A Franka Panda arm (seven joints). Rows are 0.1 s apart.
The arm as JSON. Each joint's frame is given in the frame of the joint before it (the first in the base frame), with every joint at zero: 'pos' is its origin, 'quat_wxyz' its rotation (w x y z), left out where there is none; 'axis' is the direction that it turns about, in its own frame. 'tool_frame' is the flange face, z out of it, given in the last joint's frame.
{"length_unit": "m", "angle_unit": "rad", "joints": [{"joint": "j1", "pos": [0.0, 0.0, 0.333], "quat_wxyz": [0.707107, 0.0, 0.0, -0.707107], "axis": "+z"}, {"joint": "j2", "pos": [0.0, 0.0, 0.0], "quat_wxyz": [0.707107, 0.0, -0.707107, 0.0], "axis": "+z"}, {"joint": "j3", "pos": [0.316, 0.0, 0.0], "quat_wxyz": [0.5, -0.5, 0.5, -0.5], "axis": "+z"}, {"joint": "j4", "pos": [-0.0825, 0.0, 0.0], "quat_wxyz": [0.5, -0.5, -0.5, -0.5], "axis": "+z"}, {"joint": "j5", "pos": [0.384, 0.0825, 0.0], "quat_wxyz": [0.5, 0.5, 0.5, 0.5], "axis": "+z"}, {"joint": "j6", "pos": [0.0, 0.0, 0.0], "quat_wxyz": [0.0, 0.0, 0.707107, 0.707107], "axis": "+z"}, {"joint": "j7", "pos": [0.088, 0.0, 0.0], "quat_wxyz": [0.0, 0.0, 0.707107, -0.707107], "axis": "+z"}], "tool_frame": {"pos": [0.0, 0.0, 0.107], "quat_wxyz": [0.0, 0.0, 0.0, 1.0]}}
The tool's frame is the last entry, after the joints.
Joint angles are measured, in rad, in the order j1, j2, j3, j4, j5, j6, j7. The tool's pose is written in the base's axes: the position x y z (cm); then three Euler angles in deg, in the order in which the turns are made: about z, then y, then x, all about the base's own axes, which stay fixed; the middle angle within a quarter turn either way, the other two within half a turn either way. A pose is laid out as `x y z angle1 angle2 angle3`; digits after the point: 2 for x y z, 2 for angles.
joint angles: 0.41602 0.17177 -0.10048 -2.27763 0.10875 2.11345 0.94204
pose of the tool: 46.63 15.69 25.78 39.80 -19.43 178.28
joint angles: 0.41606 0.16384 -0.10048 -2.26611 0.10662 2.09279 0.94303
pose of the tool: 46.82 15.79 26.48 39.68 -19.51 178.26
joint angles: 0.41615 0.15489 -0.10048 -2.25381 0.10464 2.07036 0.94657
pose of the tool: 47.01 15.89 27.26 39.70 -19.59 178.25
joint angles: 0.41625 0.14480 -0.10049 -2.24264 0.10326 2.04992 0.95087
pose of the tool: 47.18 15.98 28.08 39.80 -19.57 178.30
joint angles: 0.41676 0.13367 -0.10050 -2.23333 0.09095 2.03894 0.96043
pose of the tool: 47.41 16.03 28.92 39.76 -18.93 177.91
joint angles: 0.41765 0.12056 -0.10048 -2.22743 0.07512 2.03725 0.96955
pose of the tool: 47.63 16.07 29.79 39.59 -17.79 177.47
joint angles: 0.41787 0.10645 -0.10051 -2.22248 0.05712 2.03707 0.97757
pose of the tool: 47.85 16.05 30.68 39.34 -16.54 176.97
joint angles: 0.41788 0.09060 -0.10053 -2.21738 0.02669 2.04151 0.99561
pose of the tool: 48.14 15.98 31.70 39.26 -14.73 175.98
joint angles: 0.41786 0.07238 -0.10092 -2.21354 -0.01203 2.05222 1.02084
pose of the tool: 48.48 15.84 32.84 39.41 -12.36 174.77
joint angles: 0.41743 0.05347 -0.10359 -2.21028 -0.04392 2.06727 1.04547
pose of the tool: 48.85 15.63 34.04 40.01 -9.86 174.06
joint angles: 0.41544 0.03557 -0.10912 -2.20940 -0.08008 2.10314 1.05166
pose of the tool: 49.43 15.25 35.25 39.75 -6.37 173.56
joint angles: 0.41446 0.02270 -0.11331 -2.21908 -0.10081 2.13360 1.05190
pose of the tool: 49.57 14.95 35.73 39.43 -4.27 173.38
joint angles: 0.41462 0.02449 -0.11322 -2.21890 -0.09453 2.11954 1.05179
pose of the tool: 49.42 14.92 35.54 39.59 -5.21 173.34
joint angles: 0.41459 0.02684 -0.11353 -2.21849 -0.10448 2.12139 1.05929
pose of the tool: 49.48 14.88 35.45 39.69 -5.04 172.88
